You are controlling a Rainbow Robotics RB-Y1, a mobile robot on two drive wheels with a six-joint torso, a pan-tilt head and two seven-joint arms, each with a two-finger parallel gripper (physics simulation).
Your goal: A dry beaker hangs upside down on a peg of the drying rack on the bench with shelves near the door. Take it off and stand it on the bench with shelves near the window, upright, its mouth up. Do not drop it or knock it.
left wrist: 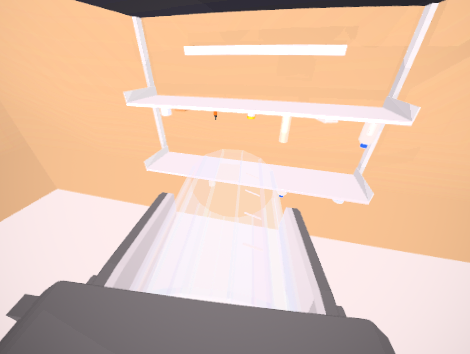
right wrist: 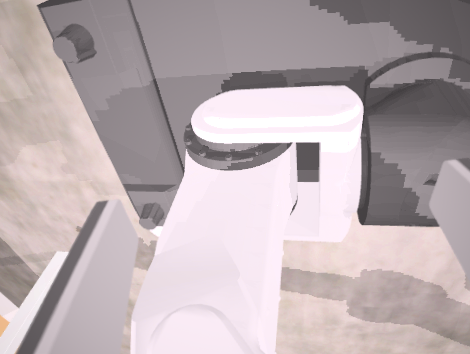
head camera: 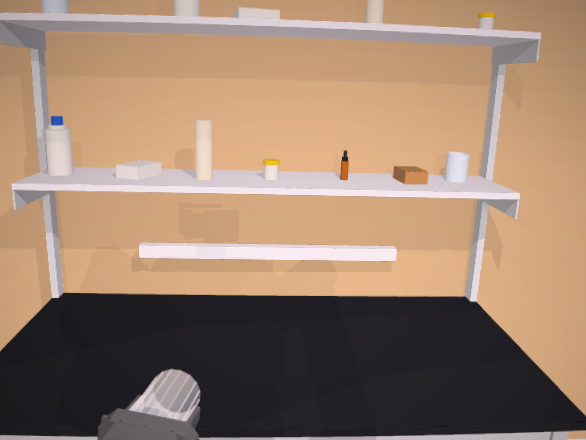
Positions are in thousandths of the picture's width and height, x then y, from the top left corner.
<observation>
A clear beaker (head camera: 294, 897) is 71 cm from the lens. A bench with shelves (head camera: 441, 817) is 150 cm from the lens. A tall cream cylinder (head camera: 347, 292) is 157 cm from the lens. The marked spots on the bench with shelves and the clear beaker are 80 cm apart.
</observation>
